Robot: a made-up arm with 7 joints.
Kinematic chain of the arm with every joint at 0, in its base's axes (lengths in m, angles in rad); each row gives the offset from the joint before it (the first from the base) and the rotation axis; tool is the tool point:
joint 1: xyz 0 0 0.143 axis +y
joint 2: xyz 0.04 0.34 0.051 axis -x
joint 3: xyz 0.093 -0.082 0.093 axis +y
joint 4: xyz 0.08 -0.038 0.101 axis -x
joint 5: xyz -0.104 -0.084 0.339 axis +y
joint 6: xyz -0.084 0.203 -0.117 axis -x
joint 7: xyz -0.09 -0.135 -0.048 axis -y
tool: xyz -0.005 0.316 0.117
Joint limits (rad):
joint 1: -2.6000..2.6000
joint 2: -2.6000..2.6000
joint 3: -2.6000..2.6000
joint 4: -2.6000..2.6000
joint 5: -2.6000..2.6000
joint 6: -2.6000..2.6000
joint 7: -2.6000..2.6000
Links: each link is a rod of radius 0.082 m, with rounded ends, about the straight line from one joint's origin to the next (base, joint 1, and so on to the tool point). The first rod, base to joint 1, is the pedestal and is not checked.
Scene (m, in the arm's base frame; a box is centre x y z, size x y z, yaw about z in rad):
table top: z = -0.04
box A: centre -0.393 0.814 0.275 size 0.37 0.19 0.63 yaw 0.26
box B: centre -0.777 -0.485 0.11 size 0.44 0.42 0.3 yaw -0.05
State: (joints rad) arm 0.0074 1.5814 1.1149 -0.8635 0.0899 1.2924 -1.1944
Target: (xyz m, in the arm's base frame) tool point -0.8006 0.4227 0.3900
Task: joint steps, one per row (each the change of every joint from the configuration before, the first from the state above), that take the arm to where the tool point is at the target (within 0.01 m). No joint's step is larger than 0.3 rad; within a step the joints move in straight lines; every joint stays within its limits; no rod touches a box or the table.
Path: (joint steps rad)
1: -0.2324 -0.2663 -0.1277 -0.0503 0.1383 -0.1747 0.1174
2: -0.2324 -0.2663 -0.1278 -0.0502 0.1383 -0.1747 0.1173
3: -0.2324 -0.2663 -0.1277 -0.0503 0.1383 -0.1746 0.1174
4: -0.1979 -0.0086 -0.0054 -0.0750 0.2260 0.1221 0.0798
5: -0.1979 -0.0086 -0.0054 -0.0750 0.2259 0.1221 0.0798
6: -0.1980 -0.0087 -0.0054 -0.0750 0.2259 0.1221 0.0799
7: -0.1979 -0.0086 -0.0054 -0.0750 0.2260 0.1221 0.0798

